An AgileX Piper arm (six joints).
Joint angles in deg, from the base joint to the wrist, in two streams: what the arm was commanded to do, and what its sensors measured. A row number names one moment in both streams.
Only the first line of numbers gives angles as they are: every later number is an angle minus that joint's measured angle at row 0.
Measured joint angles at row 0:
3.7 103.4 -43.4 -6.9 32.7 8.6
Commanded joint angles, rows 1 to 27:
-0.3 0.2 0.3 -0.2 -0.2 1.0
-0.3 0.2 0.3 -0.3 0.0 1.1
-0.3 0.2 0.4 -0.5 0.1 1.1
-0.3 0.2 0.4 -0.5 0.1 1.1
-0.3 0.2 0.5 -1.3 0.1 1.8
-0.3 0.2 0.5 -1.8 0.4 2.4
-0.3 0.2 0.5 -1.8 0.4 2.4
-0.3 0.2 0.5 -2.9 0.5 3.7
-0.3 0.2 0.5 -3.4 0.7 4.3
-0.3 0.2 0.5 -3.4 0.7 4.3
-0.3 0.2 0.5 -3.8 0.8 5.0
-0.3 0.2 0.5 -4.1 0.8 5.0
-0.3 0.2 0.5 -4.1 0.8 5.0
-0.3 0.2 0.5 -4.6 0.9 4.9
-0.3 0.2 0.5 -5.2 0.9 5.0
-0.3 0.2 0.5 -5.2 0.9 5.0
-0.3 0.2 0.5 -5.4 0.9 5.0
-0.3 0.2 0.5 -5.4 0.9 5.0
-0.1 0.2 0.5 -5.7 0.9 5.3
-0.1 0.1 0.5 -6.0 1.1 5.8
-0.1 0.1 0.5 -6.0 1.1 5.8
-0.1 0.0 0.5 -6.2 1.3 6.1
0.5 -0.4 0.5 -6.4 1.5 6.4
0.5 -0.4 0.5 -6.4 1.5 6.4
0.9 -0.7 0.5 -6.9 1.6 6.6
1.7 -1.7 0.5 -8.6 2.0 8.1
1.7 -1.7 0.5 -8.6 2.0 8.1
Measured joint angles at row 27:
0.9 -0.8 0.2 -6.4 2.0 6.5
